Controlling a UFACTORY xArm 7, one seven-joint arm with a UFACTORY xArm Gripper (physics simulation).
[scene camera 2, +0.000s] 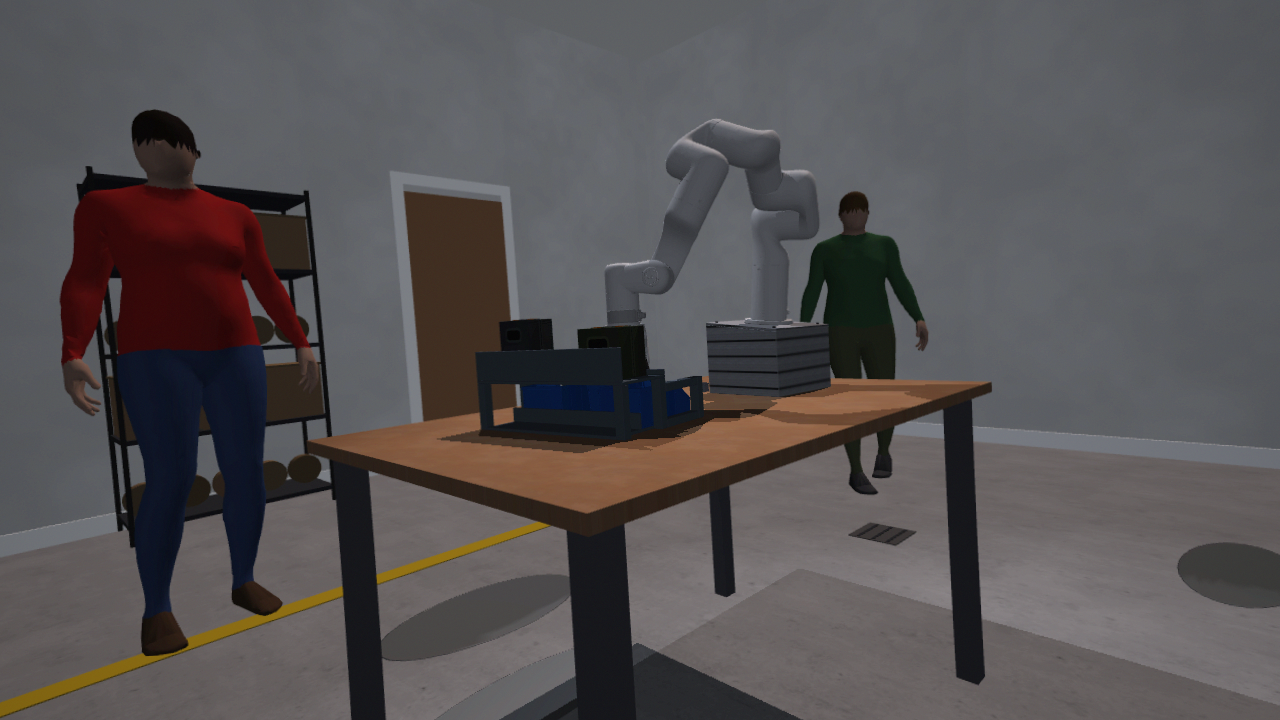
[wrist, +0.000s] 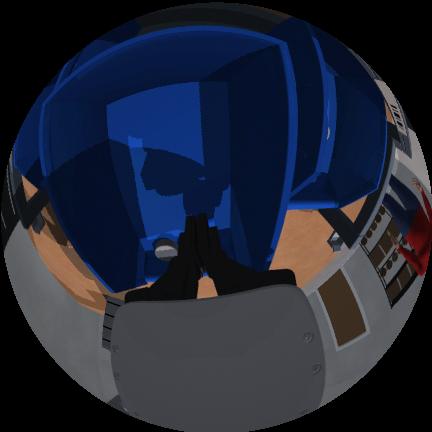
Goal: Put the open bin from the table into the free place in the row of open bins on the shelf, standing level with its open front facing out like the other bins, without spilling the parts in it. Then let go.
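Places are measured from the arm's base along level axes (x back, y down, z right), in centimetres.
Pixels of known places: gripper, fingertip midpoint: (wrist: 199, 226); arm's base, origin of the base link: (scene camera 2: 768, 323).
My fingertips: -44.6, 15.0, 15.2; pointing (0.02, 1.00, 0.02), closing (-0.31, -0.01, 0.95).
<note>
For each thing: its top centre in the pictures, then the offset to it from my fingertips, as dx, dy, dz. "spot": a spot on its surface instead. Level surfaces: height alone.
- open blue bin, surface spot: (wrist: 155, 115) spot: -8.8, +1.3, -4.2
- round grey part, middle of its top: (wrist: 165, 254) +3.6, -0.3, -3.2
- dark shelf, surface spot: (scene camera 2: 547, 367) spot: -29.0, -9.8, -3.5
- wooden table, its level: dy +3.0
The open blue bin (wrist: 155, 115) fills the middle of the wrist view, between two other blue bins (wrist: 357, 125) (wrist: 30, 132) of the row. A round grey part (wrist: 166, 249) lies inside near its low front; the fingers may hide others. My gripper (wrist: 199, 226) is shut and empty, its tips over the bin's front end; contact cannot be told. In the scene view the gripper is mostly hidden behind the shelf and a dark box. The dark shelf (scene camera 2: 547, 367) stands on the table, with blue bins partly visible behind its bars. Whether the middle bin is fully level cannot be told.
Two dark boxes (scene camera 2: 526, 334) (scene camera 2: 612, 349) stand at the shelf's top. The wooden table (scene camera 2: 805, 438) carries the shelf and the grey ribbed base block (scene camera 2: 768, 358) of the arm. A person in red (scene camera 2: 179, 268) and one in green (scene camera 2: 857, 277) stand beyond the table.
</note>
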